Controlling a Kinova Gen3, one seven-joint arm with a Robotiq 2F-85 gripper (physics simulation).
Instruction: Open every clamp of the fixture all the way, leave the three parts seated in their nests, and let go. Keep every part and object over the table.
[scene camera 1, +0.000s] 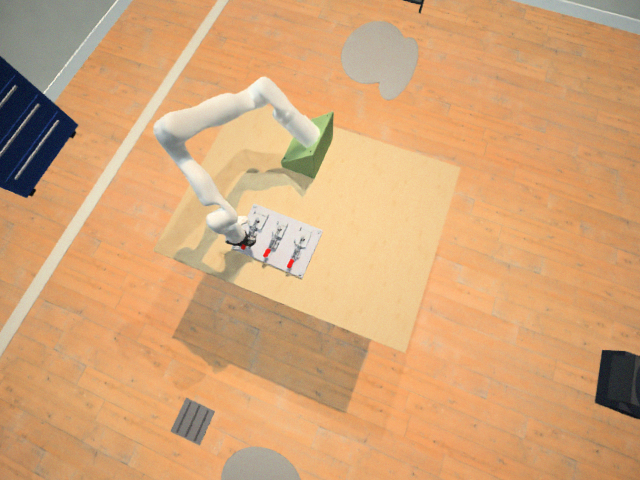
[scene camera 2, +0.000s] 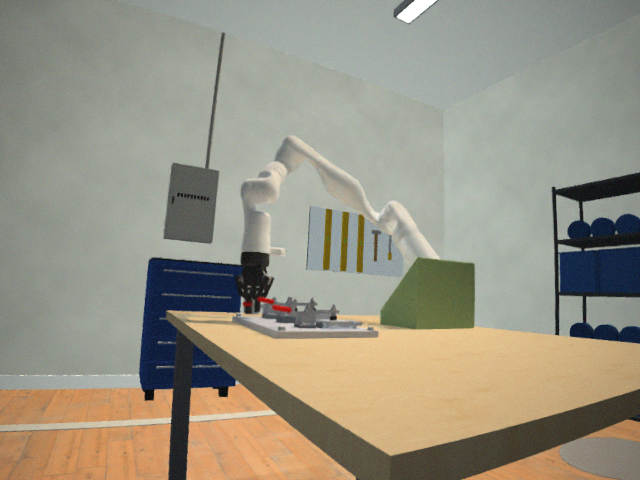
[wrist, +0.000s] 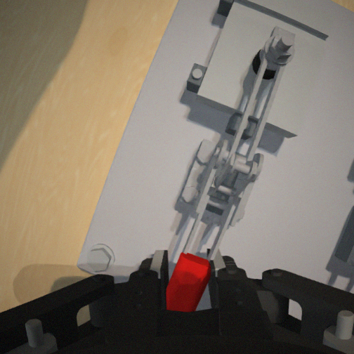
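Where they show: gripper, fingertip midpoint: (scene camera 1: 246, 246) (scene camera 2: 251, 314); arm's base at its link origin: (scene camera 1: 311, 139) (scene camera 2: 431, 273).
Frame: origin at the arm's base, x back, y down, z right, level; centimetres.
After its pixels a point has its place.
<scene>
The grey fixture plate (scene camera 1: 281, 253) {x -50.0, y 14.8, z 0.7 cm} (scene camera 2: 320, 334) {x -49.0, y 15.5, z -12.4 cm} (wrist: 145, 150) carries three toggle clamps with red handles. My gripper (scene camera 1: 241, 241) {x -51.0, y 13.8, z 16.5 cm} (scene camera 2: 251, 308) {x -51.0, y 13.8, z 16.5 cm} (wrist: 187, 264) points down at the plate's left end in scene camera 1 and is shut on the red handle (wrist: 186, 285) of the left clamp (wrist: 225, 186). That clamp's arm lies low over its pale flat part (wrist: 225, 60), which sits between the nest stops. The middle clamp (scene camera 1: 277, 235) {x -43.2, y 12.3, z 4.3 cm} and right clamp (scene camera 1: 301, 244) {x -44.2, y 13.2, z -7.0 cm} have low handles, and their arms reach over their parts. Fine detail there is too small to tell.
The plate lies on the wooden table (scene camera 1: 387, 232) {x -28.0, y 16.3, z -42.5 cm} (scene camera 2: 439, 372) {x -53.6, y 16.3, z -45.2 cm}, near one long edge. The green wedge-shaped arm base (scene camera 1: 306, 161) {x -9.8, y 2.7, z -0.1 cm} (scene camera 2: 445, 294) {x 0.5, y 6.2, z -4.9 cm} stands behind it. A blue drawer cabinet (scene camera 1: 31, 134) (scene camera 2: 196, 310) stands off the table.
</scene>
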